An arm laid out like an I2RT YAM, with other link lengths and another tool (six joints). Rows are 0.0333 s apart.
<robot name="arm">
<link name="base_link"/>
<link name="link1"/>
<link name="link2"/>
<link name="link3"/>
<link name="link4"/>
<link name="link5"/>
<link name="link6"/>
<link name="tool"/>
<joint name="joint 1" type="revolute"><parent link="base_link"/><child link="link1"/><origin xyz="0 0 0.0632" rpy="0 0 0"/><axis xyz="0 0 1"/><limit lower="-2.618" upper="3.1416"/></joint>
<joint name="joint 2" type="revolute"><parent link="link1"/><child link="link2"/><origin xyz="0.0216 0.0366 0.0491" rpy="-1.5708 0 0"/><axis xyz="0 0 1"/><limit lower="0" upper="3.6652"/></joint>
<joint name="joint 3" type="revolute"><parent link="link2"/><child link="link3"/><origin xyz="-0.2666 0 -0.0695" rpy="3.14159 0 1.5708"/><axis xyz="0 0 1"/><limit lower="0" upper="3.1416"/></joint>
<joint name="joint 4" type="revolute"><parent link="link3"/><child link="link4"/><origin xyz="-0.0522 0.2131 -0.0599" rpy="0 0 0"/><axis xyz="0 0 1"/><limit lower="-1.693" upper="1.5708"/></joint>
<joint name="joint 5" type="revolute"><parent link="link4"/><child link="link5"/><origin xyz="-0.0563 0.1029 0.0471" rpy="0 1.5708 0"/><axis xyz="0 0 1"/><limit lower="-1.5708" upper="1.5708"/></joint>
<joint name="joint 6" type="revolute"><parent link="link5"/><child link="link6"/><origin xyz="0 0.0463 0.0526" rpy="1.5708 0 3.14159"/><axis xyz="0 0 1"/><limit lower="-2.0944" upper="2.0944"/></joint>
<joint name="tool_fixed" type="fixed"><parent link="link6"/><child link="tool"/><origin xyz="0.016 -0.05 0.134" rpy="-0.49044 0 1.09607"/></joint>
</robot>
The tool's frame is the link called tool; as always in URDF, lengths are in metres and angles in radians.
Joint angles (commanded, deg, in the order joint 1, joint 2, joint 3, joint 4, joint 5, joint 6), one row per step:
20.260, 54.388, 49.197, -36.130, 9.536, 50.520
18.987, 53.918, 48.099, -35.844, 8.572, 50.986
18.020, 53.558, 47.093, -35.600, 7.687, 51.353
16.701, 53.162, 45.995, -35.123, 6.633, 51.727
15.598, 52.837, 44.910, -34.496, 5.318, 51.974
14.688, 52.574, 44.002, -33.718, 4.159, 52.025
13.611, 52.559, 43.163, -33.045, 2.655, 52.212
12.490, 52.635, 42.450, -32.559, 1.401, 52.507
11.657, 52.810, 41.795, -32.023, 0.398, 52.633
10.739, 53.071, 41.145, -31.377, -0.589, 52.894
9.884, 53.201, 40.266, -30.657, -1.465, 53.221
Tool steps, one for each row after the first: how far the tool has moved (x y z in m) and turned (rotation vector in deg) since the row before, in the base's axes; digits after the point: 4 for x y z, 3 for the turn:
-0.0023, -0.0051, -0.0061, 0.836, 0.583, -0.856
-0.0022, -0.0034, -0.0060, 0.706, 0.605, -0.550
-0.0019, -0.0046, -0.0057, 0.885, 0.463, -0.787
-0.0014, -0.0023, -0.0055, 0.996, 0.400, -0.297
-0.0004, -0.0014, -0.0036, 0.826, 0.081, -0.088
-0.0004, -0.0012, -0.0049, 1.082, 0.417, -0.092
-0.0007, -0.0023, -0.0050, 0.972, 0.526, -0.397
-0.0003, -0.0014, -0.0045, 0.697, 0.448, -0.184
0.0000, -0.0018, -0.0045, 0.798, 0.428, -0.377
-0.0007, -0.0020, -0.0053, 0.773, 0.440, -0.444

